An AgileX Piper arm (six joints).
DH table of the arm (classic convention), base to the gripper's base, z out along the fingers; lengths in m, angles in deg. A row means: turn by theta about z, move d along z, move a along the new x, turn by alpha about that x. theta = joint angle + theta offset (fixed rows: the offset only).
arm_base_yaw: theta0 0, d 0.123, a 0, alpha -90
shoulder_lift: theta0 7.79, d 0, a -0.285, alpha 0
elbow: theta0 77.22, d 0, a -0.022, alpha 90
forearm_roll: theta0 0, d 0.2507, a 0, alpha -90
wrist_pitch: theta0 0, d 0, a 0, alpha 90
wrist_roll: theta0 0, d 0.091, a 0, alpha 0
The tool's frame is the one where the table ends.
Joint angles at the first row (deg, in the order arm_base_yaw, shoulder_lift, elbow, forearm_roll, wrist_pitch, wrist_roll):
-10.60 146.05 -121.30 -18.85 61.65 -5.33
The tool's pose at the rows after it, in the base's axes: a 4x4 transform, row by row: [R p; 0 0 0 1], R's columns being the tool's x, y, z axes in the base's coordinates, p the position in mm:
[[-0.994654 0.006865 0.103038 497.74], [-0.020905 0.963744 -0.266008 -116.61], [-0.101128 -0.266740 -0.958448 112.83], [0 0 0 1]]
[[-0.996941 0.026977 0.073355 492.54], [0.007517 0.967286 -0.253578 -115.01], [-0.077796 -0.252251 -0.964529 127.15], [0 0 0 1]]
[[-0.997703 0.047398 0.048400 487.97], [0.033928 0.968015 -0.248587 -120.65], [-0.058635 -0.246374 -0.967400 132.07], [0 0 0 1]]
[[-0.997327 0.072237 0.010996 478.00], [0.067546 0.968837 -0.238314 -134.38], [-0.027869 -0.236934 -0.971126 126.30], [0 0 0 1]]
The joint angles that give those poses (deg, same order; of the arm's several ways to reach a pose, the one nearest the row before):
-10.71 144.27 -121.30 -15.64 63.94 -5.21
-10.71 142.55 -121.29 -14.78 67.38 -4.76
-11.46 141.92 -121.24 -14.50 69.21 -4.53
-13.29 141.29 -118.72 -14.21 69.16 -4.53

